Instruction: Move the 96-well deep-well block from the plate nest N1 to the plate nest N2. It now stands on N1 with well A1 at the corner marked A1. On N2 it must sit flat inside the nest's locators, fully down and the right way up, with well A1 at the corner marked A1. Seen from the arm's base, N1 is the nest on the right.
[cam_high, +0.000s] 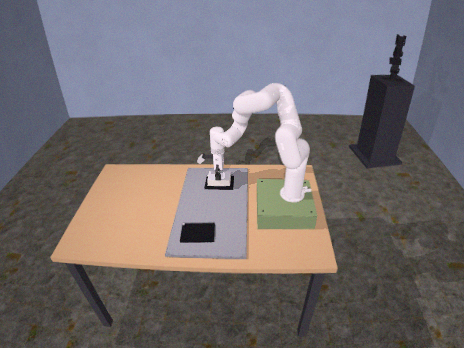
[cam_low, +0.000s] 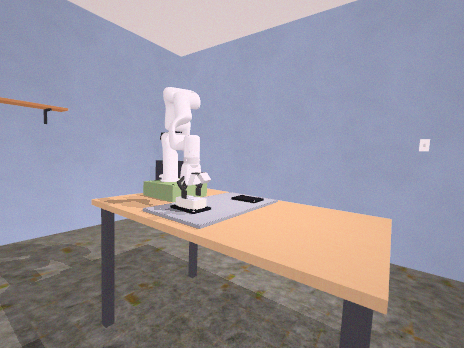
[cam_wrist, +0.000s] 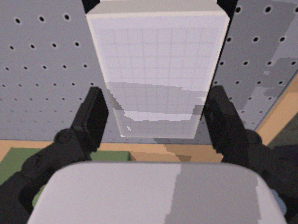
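Right now my hand is 30 mm above the white deep-well block.
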